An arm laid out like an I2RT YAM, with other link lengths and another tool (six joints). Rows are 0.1 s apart.
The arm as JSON. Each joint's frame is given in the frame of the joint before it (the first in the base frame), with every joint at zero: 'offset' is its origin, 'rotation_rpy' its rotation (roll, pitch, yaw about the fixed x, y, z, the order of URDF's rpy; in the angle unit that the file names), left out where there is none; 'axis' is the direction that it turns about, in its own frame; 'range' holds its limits. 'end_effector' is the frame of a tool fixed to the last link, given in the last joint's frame.
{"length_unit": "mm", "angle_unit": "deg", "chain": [
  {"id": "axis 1", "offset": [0.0, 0.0, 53.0], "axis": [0.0, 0.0, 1.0], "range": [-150.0, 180.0]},
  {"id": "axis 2", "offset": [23.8, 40.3, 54.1], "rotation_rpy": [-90.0, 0.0, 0.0], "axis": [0.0, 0.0, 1.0], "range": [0.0, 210.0]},
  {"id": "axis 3", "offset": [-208.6, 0.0, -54.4], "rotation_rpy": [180.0, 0.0, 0.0], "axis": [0.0, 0.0, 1.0], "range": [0.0, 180.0]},
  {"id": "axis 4", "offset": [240.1, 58.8, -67.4], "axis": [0.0, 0.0, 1.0], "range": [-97.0, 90.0]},
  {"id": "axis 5", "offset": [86.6, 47.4, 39.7], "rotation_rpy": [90.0, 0.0, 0.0], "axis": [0.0, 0.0, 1.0], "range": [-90.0, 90.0]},
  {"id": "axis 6", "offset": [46.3, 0.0, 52.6], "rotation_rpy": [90.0, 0.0, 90.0], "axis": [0.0, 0.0, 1.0], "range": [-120.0, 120.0]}
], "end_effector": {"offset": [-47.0, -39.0, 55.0], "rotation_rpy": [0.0, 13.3, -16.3]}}
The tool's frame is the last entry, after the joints.
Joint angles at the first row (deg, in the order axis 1, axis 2, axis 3, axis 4, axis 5, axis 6):
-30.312 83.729 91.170 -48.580 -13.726 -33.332
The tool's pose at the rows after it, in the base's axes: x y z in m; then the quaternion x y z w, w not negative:
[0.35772 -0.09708 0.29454 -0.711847 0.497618 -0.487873 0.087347]
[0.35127 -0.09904 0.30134 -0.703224 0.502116 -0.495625 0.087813]
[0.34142 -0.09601 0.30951 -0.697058 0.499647 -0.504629 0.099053]
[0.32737 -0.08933 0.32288 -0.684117 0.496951 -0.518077 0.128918]
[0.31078 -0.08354 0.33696 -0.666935 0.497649 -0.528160 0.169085]
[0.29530 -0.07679 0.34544 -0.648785 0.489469 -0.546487 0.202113]
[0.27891 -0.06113 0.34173 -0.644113 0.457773 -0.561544 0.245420]
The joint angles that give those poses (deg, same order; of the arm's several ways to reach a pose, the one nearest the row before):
-30.234 82.686 90.440 -48.517 -13.515 -32.962
-31.097 80.977 89.883 -48.591 -13.802 -32.536
-31.920 78.223 88.422 -48.516 -15.488 -32.381
-33.109 73.960 85.849 -47.670 -19.245 -31.059
-35.068 69.428 83.004 -46.750 -24.494 -28.840
-36.644 64.020 78.124 -43.503 -28.839 -26.893
-37.261 57.394 70.051 -38.420 -34.797 -26.373

